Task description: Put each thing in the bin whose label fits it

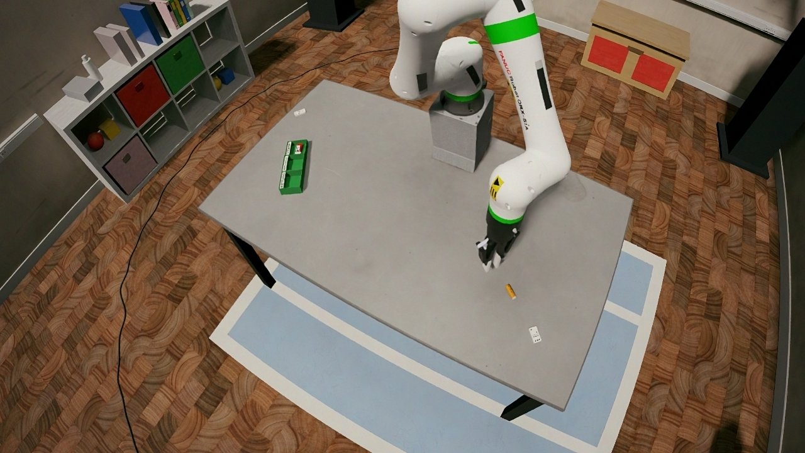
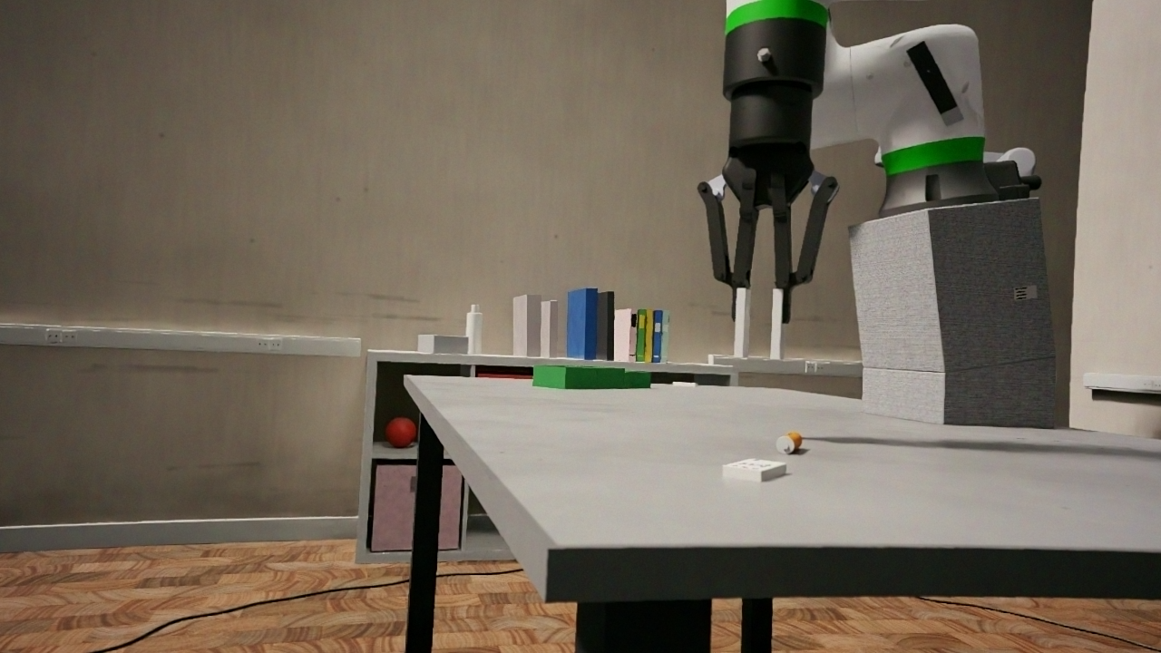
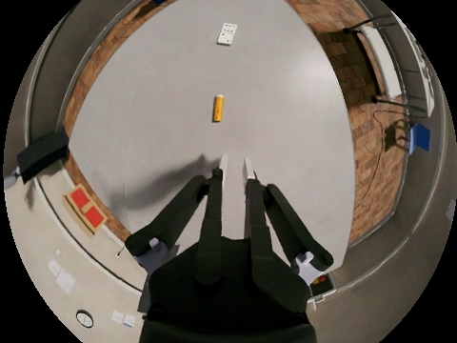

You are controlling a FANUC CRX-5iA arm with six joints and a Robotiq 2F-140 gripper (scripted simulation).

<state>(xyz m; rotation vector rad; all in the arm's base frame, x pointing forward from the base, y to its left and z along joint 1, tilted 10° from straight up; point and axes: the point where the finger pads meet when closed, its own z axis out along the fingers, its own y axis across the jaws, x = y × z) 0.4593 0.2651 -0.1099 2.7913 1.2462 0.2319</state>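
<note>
My hand is 2 cm short of the orange cylinder, 9 cm to the right of it and 10 cm above it. From my hand the other things lie so: red piece (21 cm behind, 85 cm to the right, 9 cm below).
</note>
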